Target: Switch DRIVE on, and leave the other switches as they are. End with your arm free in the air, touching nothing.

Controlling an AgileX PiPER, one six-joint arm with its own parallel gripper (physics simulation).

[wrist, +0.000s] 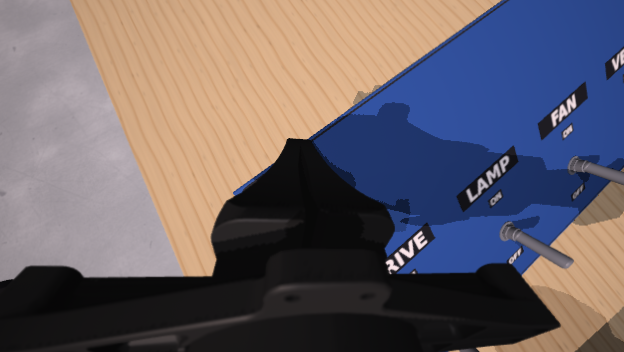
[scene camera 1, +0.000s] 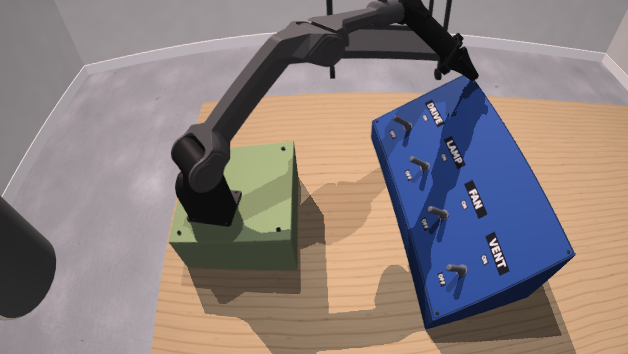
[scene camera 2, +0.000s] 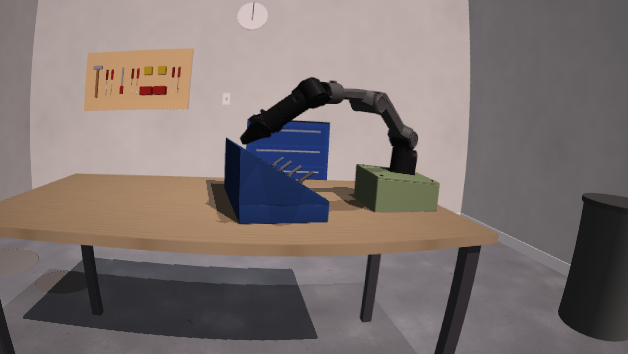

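Note:
The blue switch box [scene camera 1: 520, 200] [scene camera 2: 280, 200] [wrist: 450, 100] has a sloped face with several grey levers. The DRIVE lever [scene camera 1: 402, 124] leans toward its OFF label, and my gripper hides it in the wrist view. The LAMP lever [scene camera 1: 419, 163] [wrist: 537, 245], FAN lever [scene camera 1: 438, 213] [wrist: 600, 170] and VENT lever [scene camera 1: 456, 270] also lean to OFF. My gripper [scene camera 1: 475, 78] [scene camera 2: 243, 142] [wrist: 297, 153] is shut and empty. Its tips are at the box's high back edge, beyond the DRIVE label [scene camera 1: 434, 113] [wrist: 410, 248], apart from the levers. Whether they touch the box is unclear.
The green base block [scene camera 1: 265, 175] [scene camera 2: 407, 192] carries the arm on the wooden table [scene camera 1: 350, 280] [scene camera 2: 150, 200]. A dark cart [scene camera 1: 385, 51] stands behind the table. A blue drawer cabinet [scene camera 2: 300, 141] stands behind it in scene camera 2. A dark bin [scene camera 1: 22, 265] [scene camera 2: 600, 270] stands on the floor.

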